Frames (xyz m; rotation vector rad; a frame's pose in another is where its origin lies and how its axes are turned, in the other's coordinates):
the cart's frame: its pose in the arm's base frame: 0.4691 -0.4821 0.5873 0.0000 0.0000 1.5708
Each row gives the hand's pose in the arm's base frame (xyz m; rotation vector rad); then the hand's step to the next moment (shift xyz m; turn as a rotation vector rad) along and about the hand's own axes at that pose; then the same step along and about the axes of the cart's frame.
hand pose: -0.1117 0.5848 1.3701 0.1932 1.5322 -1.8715
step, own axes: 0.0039 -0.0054 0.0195 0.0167 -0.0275 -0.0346
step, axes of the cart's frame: -0.0190 0.0001 0.0079 0.0259 0.0394 0.0034
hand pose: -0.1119 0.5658 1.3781 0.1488 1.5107 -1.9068
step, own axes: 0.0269 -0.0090 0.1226 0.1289 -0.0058 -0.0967
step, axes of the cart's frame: -0.1207 -0.0134 0.0331 0.0302 0.1314 -0.0885
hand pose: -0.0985 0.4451 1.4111 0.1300 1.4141 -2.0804
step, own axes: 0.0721 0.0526 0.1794 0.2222 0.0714 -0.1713
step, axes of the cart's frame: -0.1998 -0.0148 0.0043 0.0365 0.1841 -0.2204
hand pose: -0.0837 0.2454 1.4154 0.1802 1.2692 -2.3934
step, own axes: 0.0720 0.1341 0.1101 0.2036 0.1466 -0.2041
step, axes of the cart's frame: -0.1778 -0.0009 -0.0606 0.0318 0.1382 -0.2907
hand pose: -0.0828 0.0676 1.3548 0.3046 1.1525 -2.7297
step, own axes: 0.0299 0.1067 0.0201 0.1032 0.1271 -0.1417
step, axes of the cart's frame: -0.0901 0.0071 -0.0671 0.0073 0.0533 -0.2097
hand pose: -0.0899 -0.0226 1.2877 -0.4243 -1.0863 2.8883
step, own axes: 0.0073 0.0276 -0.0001 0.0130 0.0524 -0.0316
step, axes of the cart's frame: -0.0199 0.0051 -0.0198 -0.0178 0.0006 -0.0600
